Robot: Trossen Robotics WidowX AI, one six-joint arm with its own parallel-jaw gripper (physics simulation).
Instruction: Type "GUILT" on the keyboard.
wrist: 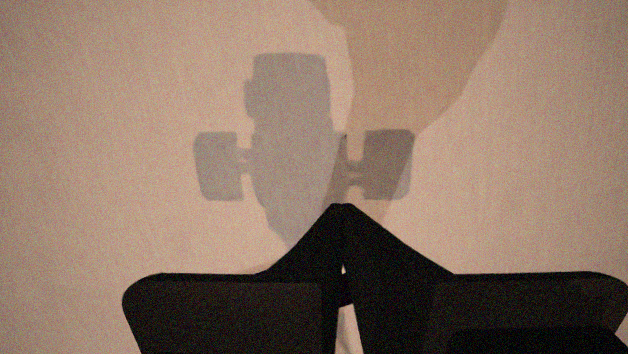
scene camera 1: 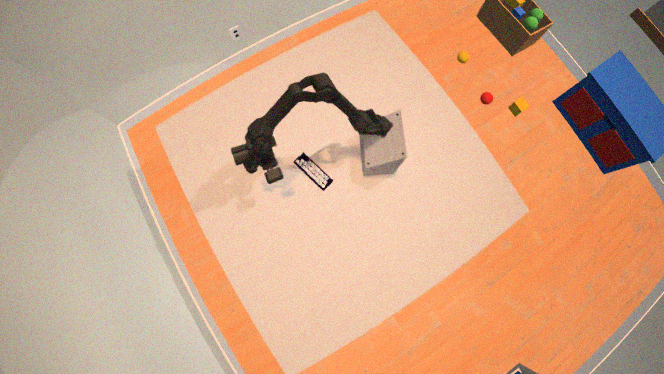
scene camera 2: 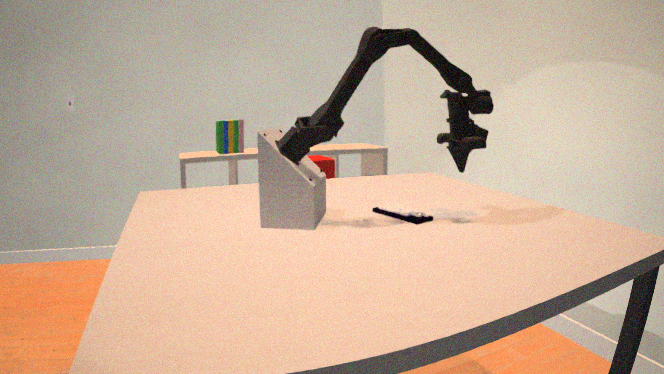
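Seen in the pictures: gripper, fingertip midpoint: (wrist: pixel 341 213) (scene camera 1: pixel 269 165) (scene camera 2: pixel 461 172); arm's base at its link origin: (scene camera 1: pixel 383 126) (scene camera 2: pixel 286 153).
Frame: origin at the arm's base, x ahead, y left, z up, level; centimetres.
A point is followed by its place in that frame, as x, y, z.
Observation:
The keyboard (scene camera 1: pixel 313 171) {28.3, -12.2, -16.3} (scene camera 2: pixel 403 215) {25.1, -16.0, -16.6} is a small black board with white keys, lying flat on the table; its letters are too small to read in the scene views. It does not show in the wrist view. My gripper (scene camera 2: pixel 461 170) {39.4, -24.6, -5.5} (wrist: pixel 341 213) {39.4, -24.6, -5.5} is shut, with its fingertips together and pointing down. In the second scene view it hangs well above the table, to the right of the keyboard. In the first scene view the gripper's body is left of the keyboard, and its fingertips are hidden.
The pale table (scene camera 1: pixel 350 260) {46.5, 23.7, -18.1} (scene camera 2: pixel 240 300) {-31.4, -35.1, -18.0} carries the grey arm base (scene camera 1: pixel 384 145) {5.7, 4.9, -0.5} (scene camera 2: pixel 287 195) {-2.4, -4.0, -9.6}. Shadows of the arm and gripper fall on the table. A shelf (scene camera 2: pixel 200 155) with coloured books (scene camera 2: pixel 230 136) stands behind. A blue bin (scene camera 1: pixel 627 100) and a brown box (scene camera 1: pixel 507 30) stand beyond the table.

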